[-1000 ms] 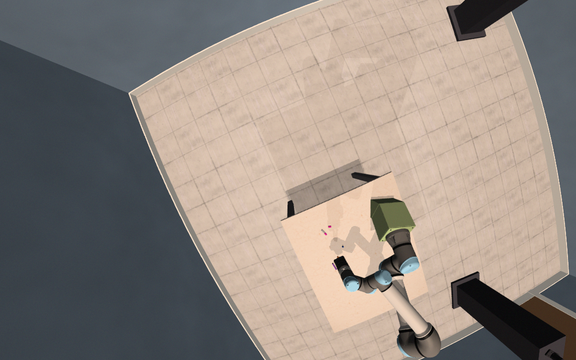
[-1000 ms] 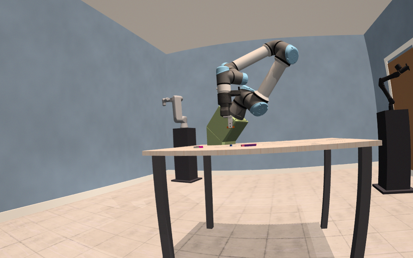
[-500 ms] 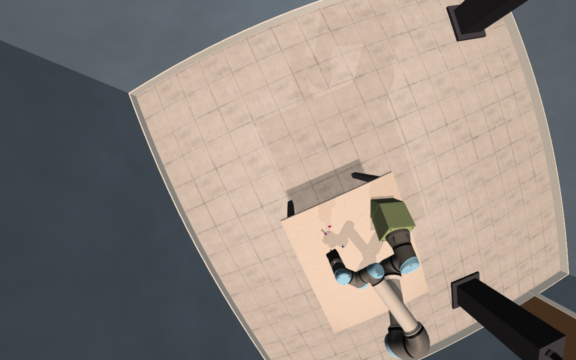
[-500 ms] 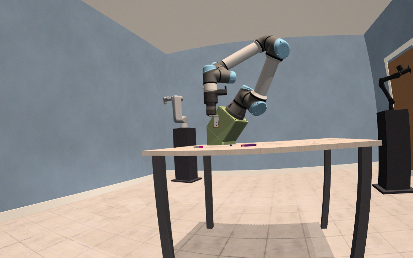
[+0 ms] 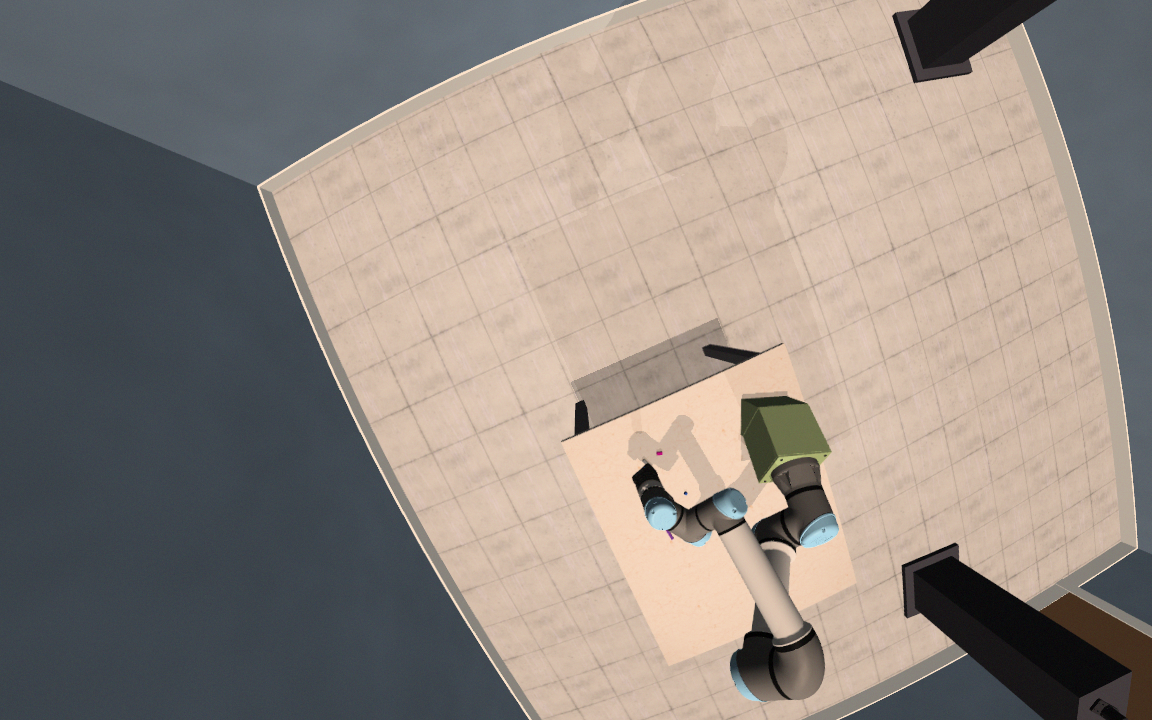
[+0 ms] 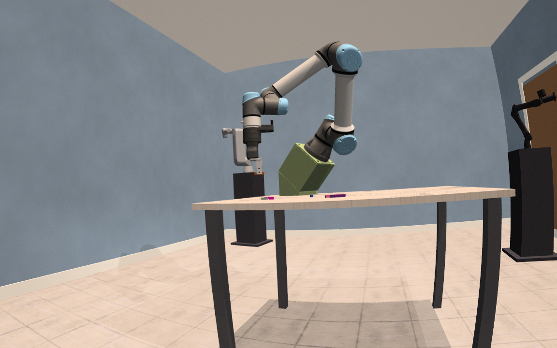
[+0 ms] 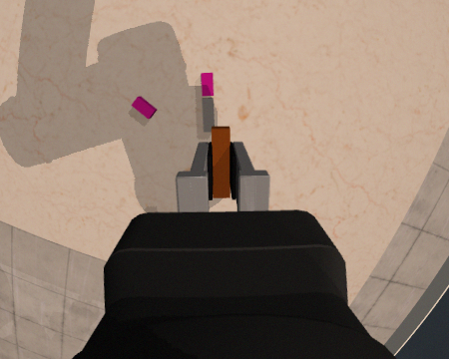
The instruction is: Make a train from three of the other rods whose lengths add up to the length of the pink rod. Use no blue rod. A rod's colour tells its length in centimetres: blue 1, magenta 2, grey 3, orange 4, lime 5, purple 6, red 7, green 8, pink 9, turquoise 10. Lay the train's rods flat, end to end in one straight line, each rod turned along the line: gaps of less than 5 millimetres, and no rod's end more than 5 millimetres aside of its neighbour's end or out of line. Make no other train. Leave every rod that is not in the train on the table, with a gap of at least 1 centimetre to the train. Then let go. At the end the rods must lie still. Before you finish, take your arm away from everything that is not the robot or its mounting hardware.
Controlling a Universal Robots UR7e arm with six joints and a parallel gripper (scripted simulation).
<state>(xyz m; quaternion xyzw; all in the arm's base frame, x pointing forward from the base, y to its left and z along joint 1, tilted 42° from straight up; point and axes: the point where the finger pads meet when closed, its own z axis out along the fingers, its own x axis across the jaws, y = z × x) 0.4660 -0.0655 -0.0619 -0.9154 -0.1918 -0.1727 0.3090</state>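
Right now my hand is 20 mm past the grey rod, 10 mm to the right of it and 120 mm above it. Also, from my hand: orange rod: 10 mm below; then small blue rod: 130 mm behind, 170 mm to the left, 120 mm below; then pink rod: 70 mm behind, 300 mm to the left, 120 mm below.
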